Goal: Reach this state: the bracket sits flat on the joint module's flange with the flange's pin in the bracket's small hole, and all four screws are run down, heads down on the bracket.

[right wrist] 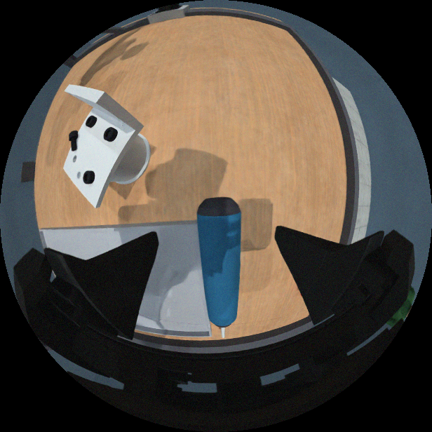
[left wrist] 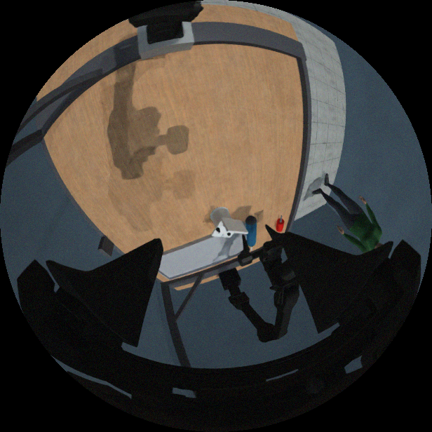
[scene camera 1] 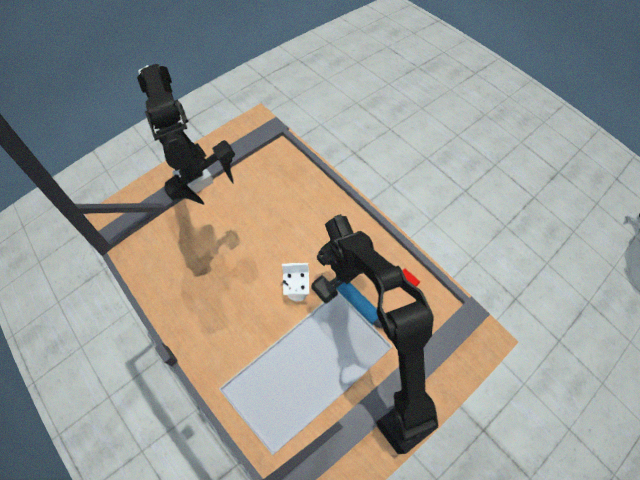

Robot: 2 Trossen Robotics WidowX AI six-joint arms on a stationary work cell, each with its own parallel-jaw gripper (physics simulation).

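Places are measured from the left arm's base along level axes (x ahead, y left, z up), in metres.
Where they show: left gripper, between the fingertips: [scene camera 1: 218, 193]; right gripper, between the fingertips: [scene camera 1: 341, 281]; right arm's base, origin of its link: [scene camera 1: 409, 423].
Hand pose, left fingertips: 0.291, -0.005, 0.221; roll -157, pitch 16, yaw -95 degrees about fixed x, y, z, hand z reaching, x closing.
Observation:
Each offset is from my left fingertips to the top centre of the thing, as dx, dy, dz. "spot": to the spot under its first point. Level surfaces: height alone.
A white L-shaped bracket [scene camera 1: 295, 282] [left wrist: 232, 226] [right wrist: 100, 155] lies on the grey joint module @[+0.239, +0.060, -0.200] [scene camera 1: 296, 298] [left wrist: 219, 215] [right wrist: 136, 159]. In the right wrist view three black screw heads sit low on it; a fourth screw [right wrist: 73, 140] stands proud with its shank showing. I cannot tell whether the flange's pin is in the small hole. A blue screwdriver @[+0.404, +0.178, -0.223] [scene camera 1: 357, 302] [left wrist: 251, 232] [right wrist: 220, 267] lies beside the mat. My right gripper [right wrist: 217, 235] is open and empty above its handle. My left gripper [scene camera 1: 218, 192] [left wrist: 223, 242] is open and empty, far from the bracket.
A pale grey mat @[dz -0.259] [scene camera 1: 289, 384] [left wrist: 185, 262] [right wrist: 172, 305] lies near the bracket and screwdriver. A red object @[+0.389, +0.330, -0.230] [scene camera 1: 411, 277] [left wrist: 280, 225] with a thin tip lies near the table's edge rail @[spot: +0.172, +0.396, -0.244] [scene camera 1: 373, 211]. A person [left wrist: 367, 230] shows beyond the table in the left wrist view.

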